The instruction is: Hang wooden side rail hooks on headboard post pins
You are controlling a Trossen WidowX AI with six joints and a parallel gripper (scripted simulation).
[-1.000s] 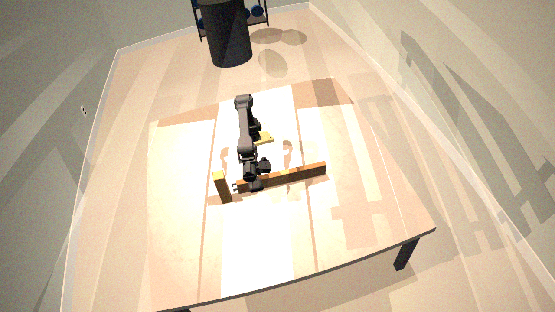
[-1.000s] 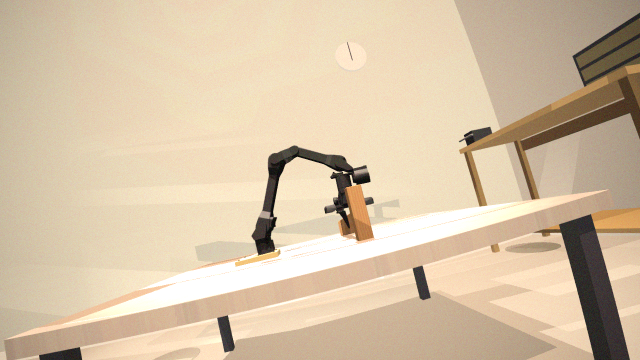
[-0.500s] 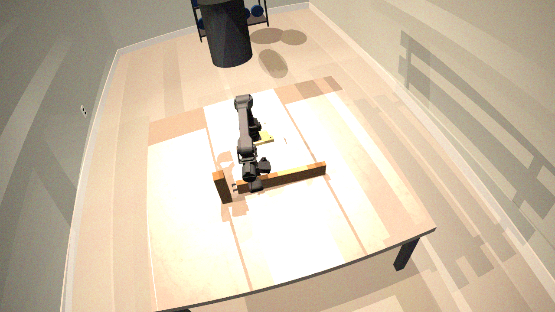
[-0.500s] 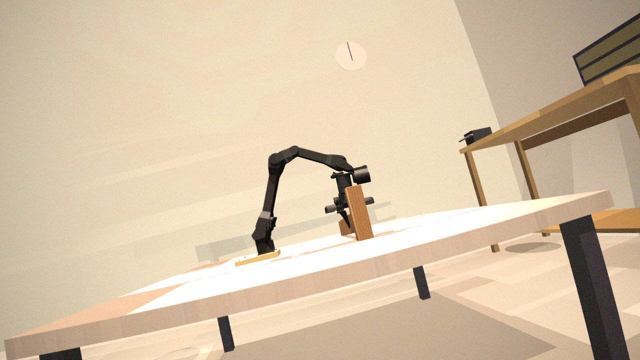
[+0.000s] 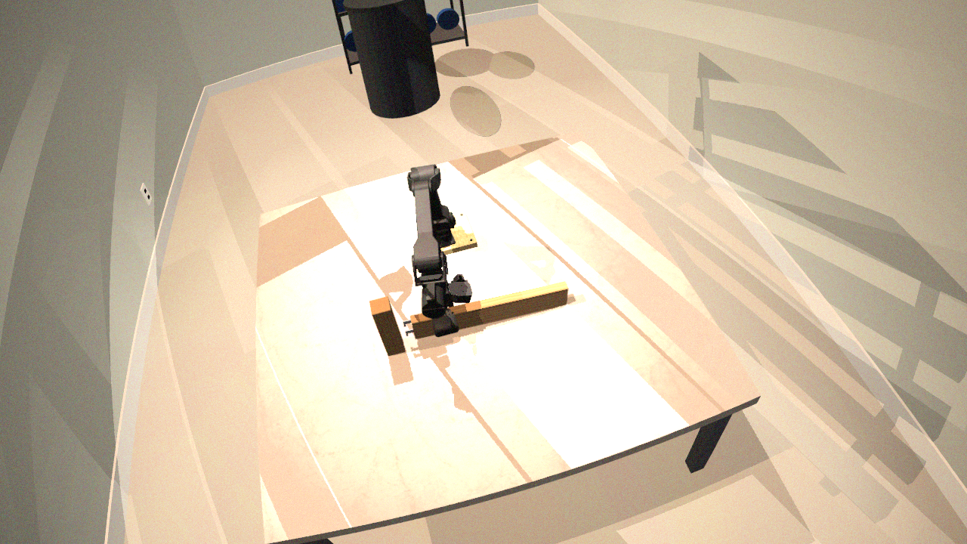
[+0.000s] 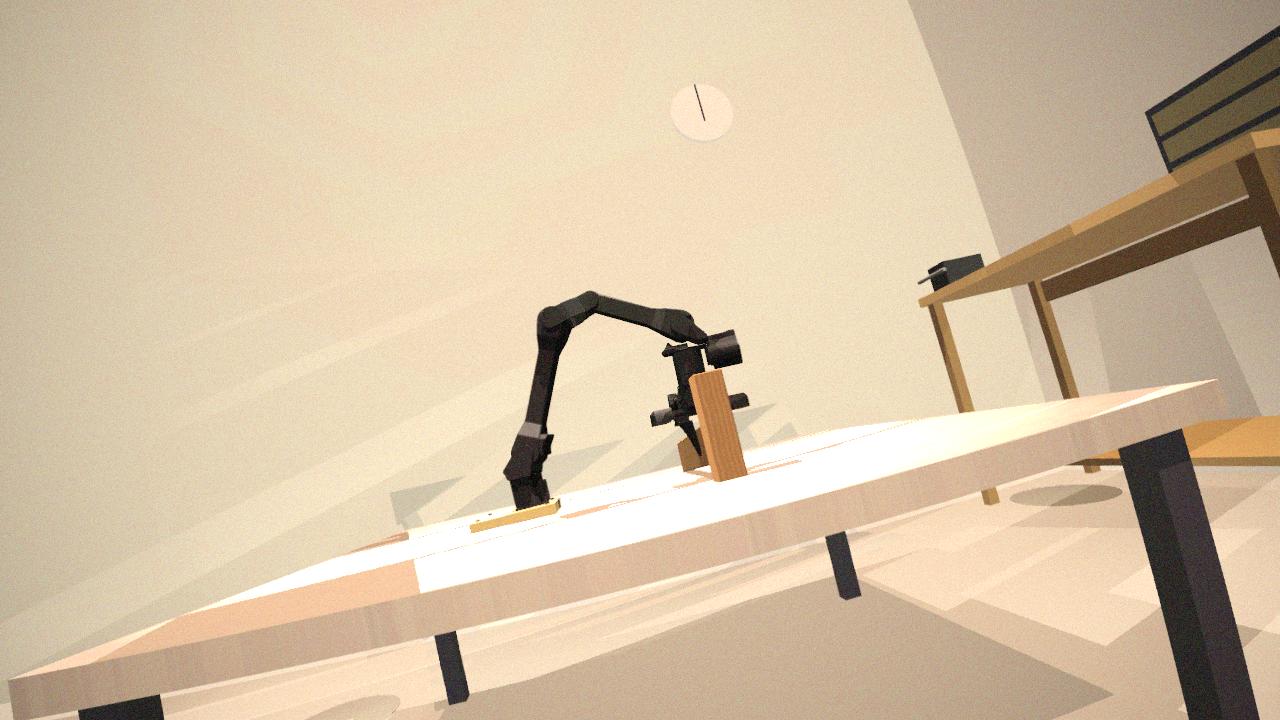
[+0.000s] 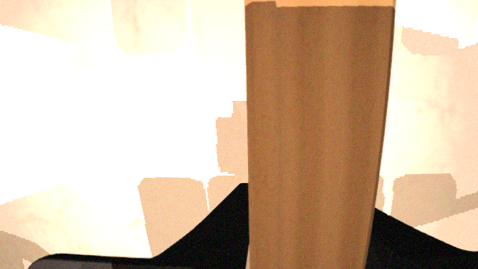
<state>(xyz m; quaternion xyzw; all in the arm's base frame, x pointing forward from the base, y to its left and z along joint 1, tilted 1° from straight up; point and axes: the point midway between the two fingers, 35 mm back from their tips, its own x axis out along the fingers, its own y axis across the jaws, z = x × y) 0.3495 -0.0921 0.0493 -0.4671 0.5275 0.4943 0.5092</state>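
Right now the headboard post is 10 mm behind my gripper tip, 150 mm to the right of it and 40 mm above it.
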